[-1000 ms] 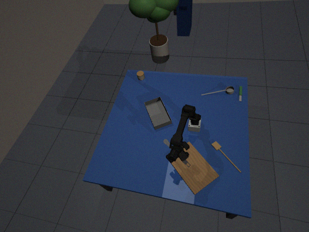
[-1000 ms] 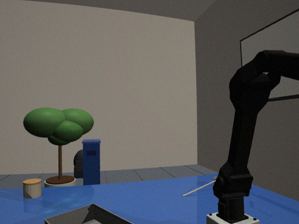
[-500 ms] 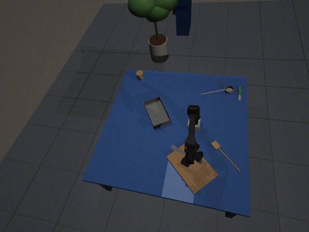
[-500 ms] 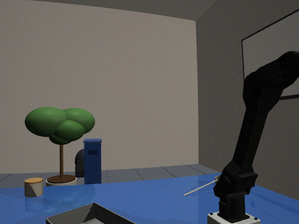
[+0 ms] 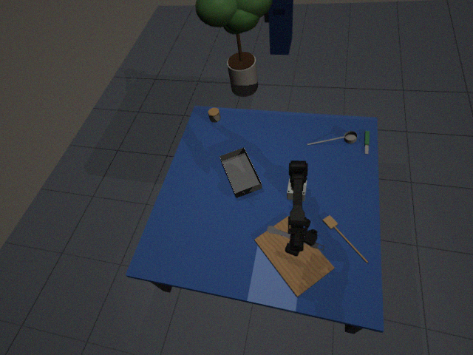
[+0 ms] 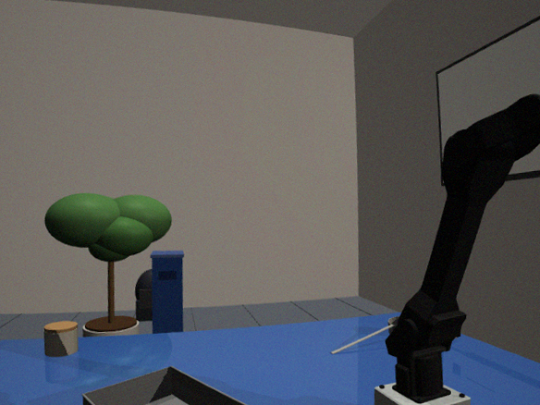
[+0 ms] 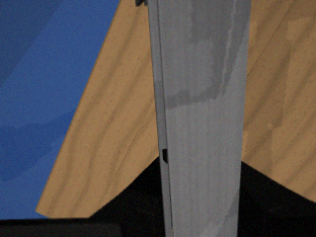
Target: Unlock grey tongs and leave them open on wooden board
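The wooden board lies 12 cm below my gripper tip, 3 cm ahead of it and 2 cm to the left of it. Also, from my gripper tip: cork-topped cup: 92 cm to the right, 66 cm ahead, 9 cm below; then grey roasting tin: 45 cm to the right, 39 cm ahead, 10 cm below.
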